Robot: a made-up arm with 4 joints. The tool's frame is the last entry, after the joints. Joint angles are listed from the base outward. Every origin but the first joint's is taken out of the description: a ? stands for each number. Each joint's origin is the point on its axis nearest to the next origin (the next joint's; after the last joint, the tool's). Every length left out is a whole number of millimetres.
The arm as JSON. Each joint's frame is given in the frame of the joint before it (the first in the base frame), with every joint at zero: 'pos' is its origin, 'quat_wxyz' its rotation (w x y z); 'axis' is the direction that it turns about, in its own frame. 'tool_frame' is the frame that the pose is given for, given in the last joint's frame.
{
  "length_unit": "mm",
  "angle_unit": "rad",
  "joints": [
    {
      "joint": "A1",
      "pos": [
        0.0,
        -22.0,
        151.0
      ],
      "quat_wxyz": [
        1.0,
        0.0,
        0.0,
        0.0
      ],
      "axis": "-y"
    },
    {
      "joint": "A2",
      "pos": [
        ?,
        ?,
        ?
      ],
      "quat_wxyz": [
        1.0,
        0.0,
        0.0,
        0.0
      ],
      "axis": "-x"
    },
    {
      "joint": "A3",
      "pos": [
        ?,
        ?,
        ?
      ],
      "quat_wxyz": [
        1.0,
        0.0,
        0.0,
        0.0
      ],
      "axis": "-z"
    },
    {
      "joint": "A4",
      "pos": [
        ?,
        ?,
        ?
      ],
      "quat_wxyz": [
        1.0,
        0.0,
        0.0,
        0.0
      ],
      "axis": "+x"
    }
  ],
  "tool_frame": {
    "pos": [
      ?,
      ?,
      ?
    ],
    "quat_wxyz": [
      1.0,
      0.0,
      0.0,
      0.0
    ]
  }
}
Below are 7 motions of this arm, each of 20 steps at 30 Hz.
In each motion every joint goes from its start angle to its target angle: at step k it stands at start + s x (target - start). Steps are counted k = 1, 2, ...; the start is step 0. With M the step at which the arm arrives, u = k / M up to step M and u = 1 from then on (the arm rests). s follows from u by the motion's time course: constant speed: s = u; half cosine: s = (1 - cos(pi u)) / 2; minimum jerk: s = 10 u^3 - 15 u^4 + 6 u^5.
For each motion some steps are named. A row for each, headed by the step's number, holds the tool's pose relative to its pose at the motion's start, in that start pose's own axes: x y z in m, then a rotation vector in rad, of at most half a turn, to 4 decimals.
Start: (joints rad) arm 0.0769 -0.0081 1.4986 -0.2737
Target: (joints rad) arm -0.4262 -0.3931 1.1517 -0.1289
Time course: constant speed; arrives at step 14
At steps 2, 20:
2: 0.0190 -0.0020 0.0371 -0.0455 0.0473 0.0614
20: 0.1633 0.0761 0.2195 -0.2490 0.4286 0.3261

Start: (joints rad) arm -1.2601 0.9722 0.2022 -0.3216
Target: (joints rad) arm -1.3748 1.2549 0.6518 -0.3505
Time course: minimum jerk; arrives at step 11
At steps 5, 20:
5: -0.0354 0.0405 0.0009 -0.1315 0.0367 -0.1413
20: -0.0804 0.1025 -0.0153 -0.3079 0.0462 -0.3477

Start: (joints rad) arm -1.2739 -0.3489 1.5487 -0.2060
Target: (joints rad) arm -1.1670 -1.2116 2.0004 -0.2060
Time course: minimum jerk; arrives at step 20
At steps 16, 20:
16: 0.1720 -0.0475 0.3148 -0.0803 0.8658 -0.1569
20: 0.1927 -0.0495 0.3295 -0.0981 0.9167 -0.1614

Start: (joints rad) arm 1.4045 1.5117 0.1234 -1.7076
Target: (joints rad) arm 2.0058 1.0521 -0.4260 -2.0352
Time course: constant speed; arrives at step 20
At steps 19, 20:
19: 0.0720 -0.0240 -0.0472 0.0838 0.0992 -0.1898
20: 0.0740 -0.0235 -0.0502 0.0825 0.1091 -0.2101

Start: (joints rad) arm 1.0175 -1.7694 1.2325 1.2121
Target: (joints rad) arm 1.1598 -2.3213 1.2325 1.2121
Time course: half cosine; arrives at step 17
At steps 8, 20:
8: 0.0169 0.0728 0.0631 0.0637 0.1428 -0.2060
20: 0.0683 0.1538 0.1370 0.1207 0.3102 -0.4621

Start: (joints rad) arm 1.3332 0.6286 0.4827 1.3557
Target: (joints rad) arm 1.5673 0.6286 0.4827 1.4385
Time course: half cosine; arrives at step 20
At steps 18, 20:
18: -0.0056 -0.0386 -0.0459 0.1662 -0.1608 0.1379
20: -0.0056 -0.0395 -0.0471 0.1704 -0.1647 0.1415

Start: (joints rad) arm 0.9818 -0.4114 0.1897 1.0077
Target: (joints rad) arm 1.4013 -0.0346 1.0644 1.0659
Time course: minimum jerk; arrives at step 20
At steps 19, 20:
19: -0.1367 -0.1188 -0.2378 -0.0071 -0.9390 0.0998
20: -0.1367 -0.1189 -0.2381 -0.0068 -0.9402 0.1000

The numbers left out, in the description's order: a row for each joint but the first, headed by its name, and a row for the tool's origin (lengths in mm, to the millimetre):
A2: 10.0 0.0 94.0
A3: 0.0 280.0 45.0
A4: -156.0 -154.0 0.0
tool: 0.0 -75.0 57.0

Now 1 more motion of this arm.
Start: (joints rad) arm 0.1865 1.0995 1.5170 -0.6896
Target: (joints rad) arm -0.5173 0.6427 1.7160 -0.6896
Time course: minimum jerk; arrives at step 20
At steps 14, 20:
14: 0.1429 -0.1400 0.1498 -0.3732 0.0827 0.4628
20: 0.1715 -0.1436 0.1901 -0.4730 0.0957 0.5334

